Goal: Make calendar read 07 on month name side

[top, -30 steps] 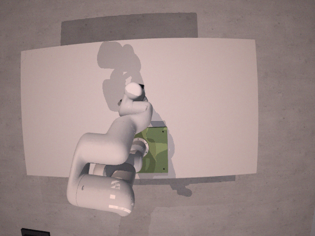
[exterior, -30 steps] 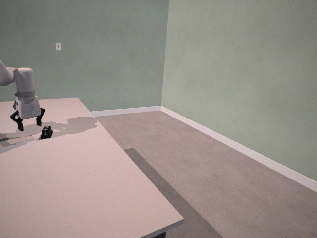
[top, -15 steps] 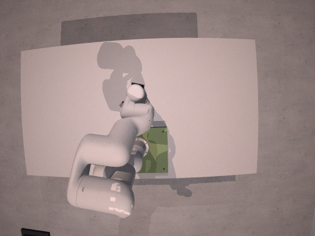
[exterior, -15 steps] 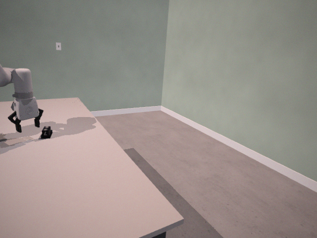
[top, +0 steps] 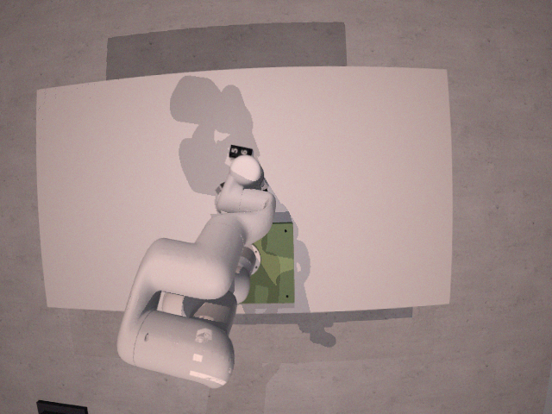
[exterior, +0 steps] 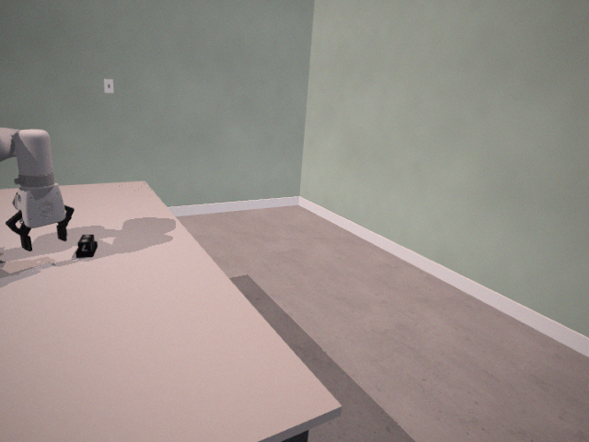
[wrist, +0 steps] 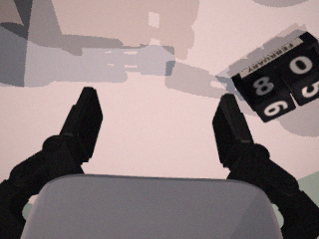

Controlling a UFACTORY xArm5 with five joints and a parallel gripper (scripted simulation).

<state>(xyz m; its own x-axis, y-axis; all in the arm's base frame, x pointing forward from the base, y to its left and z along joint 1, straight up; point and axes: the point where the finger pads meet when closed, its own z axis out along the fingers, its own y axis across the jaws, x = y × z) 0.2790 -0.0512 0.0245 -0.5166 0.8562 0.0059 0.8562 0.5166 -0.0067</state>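
Now: the black cube 9 cm ahead of my hand, 4 cm to the left of it and 4 cm below it. Also, from my hand: black calendar tray: 10 cm ahead, 6 cm to the left, 6 cm below.
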